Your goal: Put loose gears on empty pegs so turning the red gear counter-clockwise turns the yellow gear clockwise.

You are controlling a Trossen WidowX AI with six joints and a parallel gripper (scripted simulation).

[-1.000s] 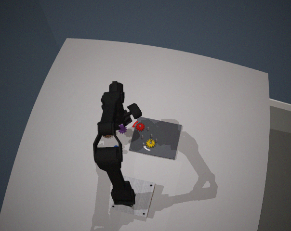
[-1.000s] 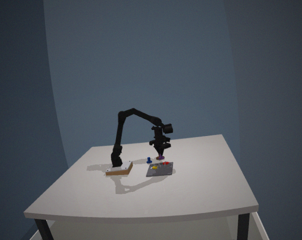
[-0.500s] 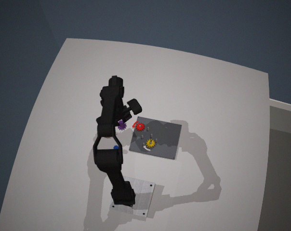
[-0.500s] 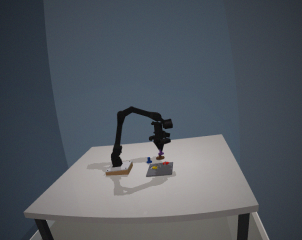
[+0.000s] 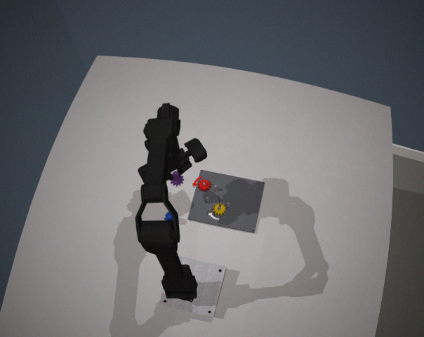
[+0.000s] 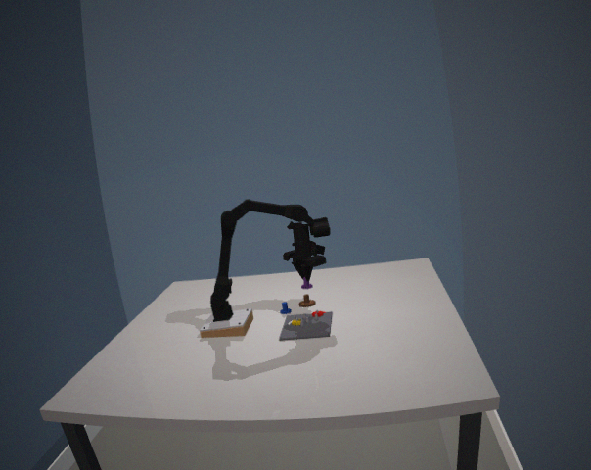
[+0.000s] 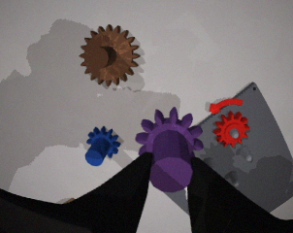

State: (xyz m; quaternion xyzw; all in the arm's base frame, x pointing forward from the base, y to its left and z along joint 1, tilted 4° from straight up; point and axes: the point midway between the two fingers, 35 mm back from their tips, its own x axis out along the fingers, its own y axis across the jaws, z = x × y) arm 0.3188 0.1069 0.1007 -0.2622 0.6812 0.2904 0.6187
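The red gear lies 110 mm below my gripper tip, 70 mm to the right of it and 40 mm ahead of it. The rest, counted from my gripper tip: brown gear 110 mm below, 80 mm to the left, 20 mm behind; then purple gear 10 mm below; then red arrow 120 mm below, 50 mm ahead, 40 mm to the right.
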